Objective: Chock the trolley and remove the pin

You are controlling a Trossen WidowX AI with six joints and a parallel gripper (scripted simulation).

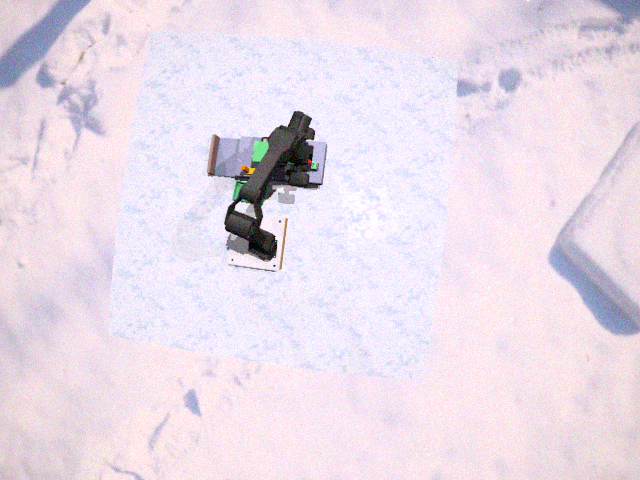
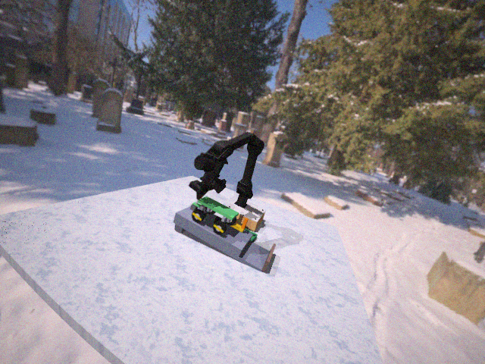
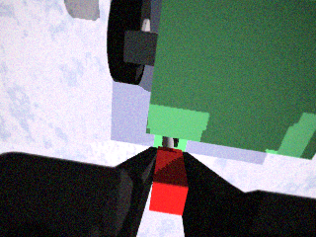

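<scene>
The green tray lies 23 cm to the left of my gripper tip, 15 cm below it and 10 cm behind it. From my gripper tip the other things lie so: grey ramp (11 cm to the left, 10 cm below, 3 cm ahead); then green trolley (11 cm to the left, 3 cm below, 3 cm ahead); then stop pin (right at my gripper tip).
</scene>
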